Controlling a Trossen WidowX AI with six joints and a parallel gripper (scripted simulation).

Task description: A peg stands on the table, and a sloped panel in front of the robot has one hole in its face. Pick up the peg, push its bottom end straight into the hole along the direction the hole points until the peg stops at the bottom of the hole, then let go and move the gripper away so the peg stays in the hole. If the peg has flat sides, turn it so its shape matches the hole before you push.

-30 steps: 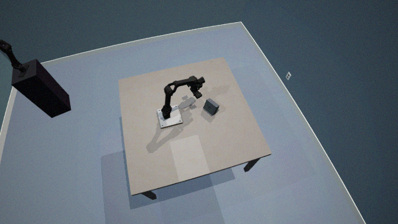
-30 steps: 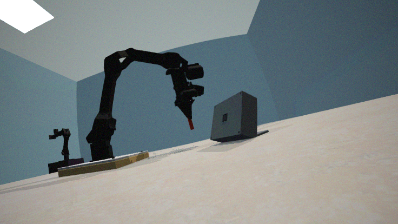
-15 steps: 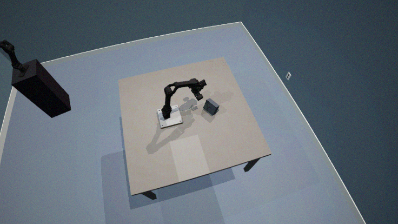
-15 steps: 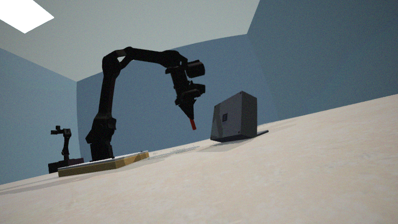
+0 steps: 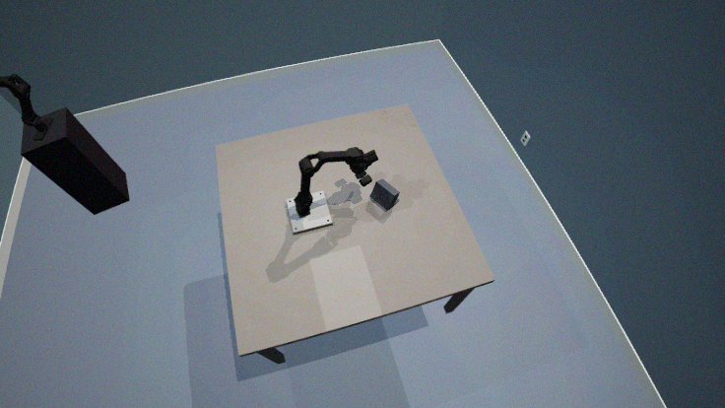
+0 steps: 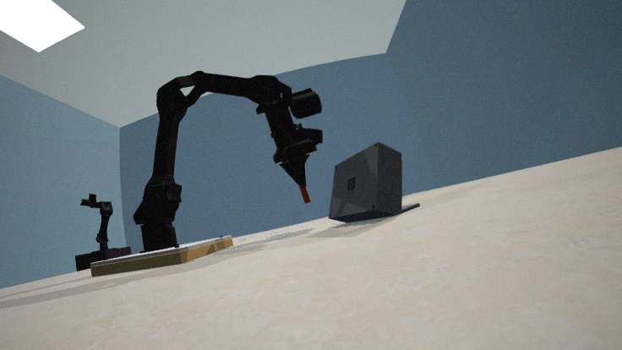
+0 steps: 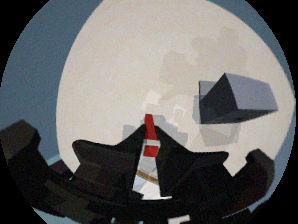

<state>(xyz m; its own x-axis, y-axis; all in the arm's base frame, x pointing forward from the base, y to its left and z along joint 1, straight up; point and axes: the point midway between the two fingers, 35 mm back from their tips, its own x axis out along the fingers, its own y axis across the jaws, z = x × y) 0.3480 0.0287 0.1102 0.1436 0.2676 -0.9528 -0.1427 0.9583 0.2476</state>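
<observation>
The sloped panel lies 8 cm ahead of my gripper tip, 16 cm to the right of it and 5 cm below it. Round my gripper tip: red peg (2 cm above).
</observation>
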